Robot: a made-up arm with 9 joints. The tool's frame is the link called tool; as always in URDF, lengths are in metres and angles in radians. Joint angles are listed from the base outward.
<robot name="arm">
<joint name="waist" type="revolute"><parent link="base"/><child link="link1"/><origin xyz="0.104 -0.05 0.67" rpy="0 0 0"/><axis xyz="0 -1 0"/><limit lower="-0.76" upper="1.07"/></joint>
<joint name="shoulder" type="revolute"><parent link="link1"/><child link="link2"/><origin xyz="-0.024 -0.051 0.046" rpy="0 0 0"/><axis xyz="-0.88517 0.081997 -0.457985"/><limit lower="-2.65" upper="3.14"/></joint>
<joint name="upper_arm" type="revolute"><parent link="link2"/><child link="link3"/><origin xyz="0.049 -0.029 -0.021" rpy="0 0 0"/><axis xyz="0 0 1"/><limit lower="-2.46" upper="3.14"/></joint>
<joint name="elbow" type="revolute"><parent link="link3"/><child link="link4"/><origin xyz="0.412 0.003 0.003" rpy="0 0 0"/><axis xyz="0 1 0"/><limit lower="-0.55" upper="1.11"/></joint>
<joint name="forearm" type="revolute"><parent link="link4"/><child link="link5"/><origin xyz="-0.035 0.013 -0.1" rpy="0 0 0"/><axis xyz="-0.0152 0.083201 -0.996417"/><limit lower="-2.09" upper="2.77"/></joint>
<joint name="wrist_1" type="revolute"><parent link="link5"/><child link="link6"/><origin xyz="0.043 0.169 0.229" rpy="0 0 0"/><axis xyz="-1 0 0"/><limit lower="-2.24" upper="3.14"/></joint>
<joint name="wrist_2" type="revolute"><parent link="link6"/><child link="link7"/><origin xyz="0.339 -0.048 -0.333" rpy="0 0 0"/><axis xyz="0.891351 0.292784 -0.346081"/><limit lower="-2.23" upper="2.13"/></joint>
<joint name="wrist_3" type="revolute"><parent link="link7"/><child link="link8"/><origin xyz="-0.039 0.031 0.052" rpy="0 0 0"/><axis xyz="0.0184 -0.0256 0.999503"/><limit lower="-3.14" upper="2.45"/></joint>
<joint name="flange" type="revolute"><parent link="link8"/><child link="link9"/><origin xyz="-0.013 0.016 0.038" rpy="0 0 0"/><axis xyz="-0.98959 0.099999 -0.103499"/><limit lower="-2.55" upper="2.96"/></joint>
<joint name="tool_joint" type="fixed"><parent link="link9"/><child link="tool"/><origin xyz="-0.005 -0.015 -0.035" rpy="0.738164 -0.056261 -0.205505"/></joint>
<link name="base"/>
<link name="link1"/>
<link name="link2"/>
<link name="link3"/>
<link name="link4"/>
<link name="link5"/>
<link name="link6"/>
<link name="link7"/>
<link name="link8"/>
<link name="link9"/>
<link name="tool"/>
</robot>
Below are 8 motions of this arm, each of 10 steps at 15 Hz.
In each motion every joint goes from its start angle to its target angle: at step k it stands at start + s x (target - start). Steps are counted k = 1, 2, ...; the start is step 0. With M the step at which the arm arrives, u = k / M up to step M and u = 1 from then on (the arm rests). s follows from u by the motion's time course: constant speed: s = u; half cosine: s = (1 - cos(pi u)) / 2; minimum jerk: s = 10 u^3 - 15 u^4 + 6 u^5.
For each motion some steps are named. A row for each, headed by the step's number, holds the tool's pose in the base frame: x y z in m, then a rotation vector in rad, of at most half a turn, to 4 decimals.
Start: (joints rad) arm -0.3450 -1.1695 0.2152 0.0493 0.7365 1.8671 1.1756 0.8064 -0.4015
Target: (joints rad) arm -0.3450 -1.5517 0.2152 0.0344 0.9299 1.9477 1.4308 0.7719 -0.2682
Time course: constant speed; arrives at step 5
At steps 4, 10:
4: 0.8603 -0.0826 0.6857 1.5761 0.6772 -0.1719
10: 0.8581 -0.0821 0.6831 1.6270 0.6905 -0.2008

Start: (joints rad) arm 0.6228 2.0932 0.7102 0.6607 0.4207 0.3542 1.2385 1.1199 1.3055
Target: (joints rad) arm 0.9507 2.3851 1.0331 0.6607 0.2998 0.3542 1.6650 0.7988 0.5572
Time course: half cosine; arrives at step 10
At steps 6, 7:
6: 0.0689 -0.7210 0.9264 -0.4961 -0.2466 -1.6781
7: 0.0503 -0.7263 0.9016 -0.3505 -0.3695 -1.7429

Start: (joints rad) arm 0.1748 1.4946 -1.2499 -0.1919 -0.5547 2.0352 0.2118 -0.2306 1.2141
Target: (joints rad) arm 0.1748 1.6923 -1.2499 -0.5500 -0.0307 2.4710 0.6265 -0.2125 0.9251
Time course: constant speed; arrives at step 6
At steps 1, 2, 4, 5, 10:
1: 0.1981 -0.0356 1.4229 1.7212 -0.4725 0.9015
2: 0.2083 0.0104 1.4106 1.6056 -0.4272 0.9402
4: 0.2329 0.0941 1.3737 1.3838 -0.3106 0.9920
5: 0.2466 0.1314 1.3503 1.2786 -0.2423 1.0053
10: 0.2604 0.1654 1.3243 1.1774 -0.1693 1.0105

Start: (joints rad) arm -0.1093 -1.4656 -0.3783 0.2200 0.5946 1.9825 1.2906 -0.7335 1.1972
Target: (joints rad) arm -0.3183 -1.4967 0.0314 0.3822 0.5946 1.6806 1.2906 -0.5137 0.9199
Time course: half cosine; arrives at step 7
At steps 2, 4, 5, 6, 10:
2: 0.9246 -0.0668 0.5986 -0.6791 0.9147 -0.8522
4: 0.9119 0.0047 0.6233 -0.4098 0.8915 -0.7184
5: 0.9031 0.0365 0.6373 -0.2819 0.8864 -0.6566
6: 0.8961 0.0575 0.6479 -0.1934 0.8850 -0.6145
10: 0.8934 0.0647 0.6518 -0.1619 0.8849 -0.5996

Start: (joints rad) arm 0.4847 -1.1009 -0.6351 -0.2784 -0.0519 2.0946 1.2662 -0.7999 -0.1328
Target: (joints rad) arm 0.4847 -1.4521 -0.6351 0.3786 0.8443 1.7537 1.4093 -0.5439 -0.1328
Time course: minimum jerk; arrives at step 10
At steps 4, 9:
4: 0.8077 -0.3286 0.9894 0.9096 -0.5346 -1.4896
9: 0.8585 -0.1519 0.7244 0.5864 0.2348 -1.4588

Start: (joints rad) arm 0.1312 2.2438 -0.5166 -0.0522 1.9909 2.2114 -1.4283 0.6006 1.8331
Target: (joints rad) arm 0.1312 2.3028 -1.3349 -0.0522 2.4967 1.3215 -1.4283 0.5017 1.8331
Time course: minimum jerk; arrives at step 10
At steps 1, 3, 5, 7, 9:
1: 0.2231 0.2249 0.9780 0.2230 2.2253 -0.6128
3: 0.1828 0.2050 0.9182 0.0955 2.0992 -0.8742
5: 0.1226 0.1232 0.8272 -0.0584 1.7242 -1.4272
7: 0.0771 0.0294 0.7996 -0.0350 1.2304 -1.9014
9: 0.0539 -0.0064 0.8029 0.0345 0.9738 -2.0732

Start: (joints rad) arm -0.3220 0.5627 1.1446 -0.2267 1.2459 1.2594 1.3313 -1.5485 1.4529
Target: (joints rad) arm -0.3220 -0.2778 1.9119 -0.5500 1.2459 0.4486 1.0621 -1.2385 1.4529
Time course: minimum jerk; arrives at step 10
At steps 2, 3, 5, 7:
2: 0.6582 0.0061 0.5614 -1.1784 0.6834 -2.4636
3: 0.6302 0.0593 0.5468 -1.1110 0.8512 -2.2394
5: 0.5143 0.2518 0.5645 -0.8343 1.2308 -1.4885
7: 0.3462 0.4172 0.6986 -0.5017 1.4083 -0.7235

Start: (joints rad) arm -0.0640 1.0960 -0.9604 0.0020 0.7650 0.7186 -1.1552 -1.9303 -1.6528
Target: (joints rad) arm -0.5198 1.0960 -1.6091 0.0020 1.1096 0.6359 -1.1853 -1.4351 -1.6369
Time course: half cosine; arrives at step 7
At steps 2, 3, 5, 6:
2: -0.0524 -0.5962 1.2112 -1.6958 -1.2044 -0.0002
3: -0.0962 -0.5519 1.2150 -1.7752 -1.1987 -0.1667
5: -0.1662 -0.4429 1.2126 -1.9291 -1.2484 -0.4911
6: -0.1827 -0.4051 1.2079 -1.9732 -1.2857 -0.5883

